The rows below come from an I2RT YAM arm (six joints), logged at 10 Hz.
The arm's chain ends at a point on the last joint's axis. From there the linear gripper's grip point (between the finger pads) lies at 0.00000 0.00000 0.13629 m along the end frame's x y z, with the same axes.
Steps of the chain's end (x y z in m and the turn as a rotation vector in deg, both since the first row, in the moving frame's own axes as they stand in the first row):
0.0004 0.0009 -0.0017 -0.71 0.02 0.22
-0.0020 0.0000 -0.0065 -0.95 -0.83 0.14
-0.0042 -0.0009 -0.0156 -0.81 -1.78 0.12
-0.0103 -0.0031 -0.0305 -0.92 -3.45 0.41
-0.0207 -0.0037 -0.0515 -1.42 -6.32 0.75
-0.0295 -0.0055 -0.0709 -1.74 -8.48 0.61
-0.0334 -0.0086 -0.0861 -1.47 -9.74 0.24
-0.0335 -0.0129 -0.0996 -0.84 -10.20 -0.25
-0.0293 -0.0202 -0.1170 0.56 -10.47 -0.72
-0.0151 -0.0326 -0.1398 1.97 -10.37 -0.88
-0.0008 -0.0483 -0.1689 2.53 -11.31 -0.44
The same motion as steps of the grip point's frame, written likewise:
0.0004 0.0026 -0.0017 -0.71 0.02 0.22
-0.0040 0.0023 -0.0065 -0.95 -0.83 0.14
-0.0084 0.0010 -0.0157 -0.81 -1.78 0.12
-0.0185 -0.0009 -0.0308 -0.92 -3.45 0.41
-0.0357 -0.0004 -0.0524 -1.42 -6.32 0.75
-0.0496 -0.0015 -0.0725 -1.74 -8.48 0.61
-0.0565 -0.0052 -0.0881 -1.47 -9.74 0.24
-0.0576 -0.0109 -0.1018 -0.84 -10.20 -0.25
-0.0541 -0.0214 -0.1193 0.56 -10.47 -0.72
-0.0397 -0.0371 -0.1421 1.97 -10.37 -0.88
-0.0275 -0.0542 -0.1717 2.53 -11.31 -0.44

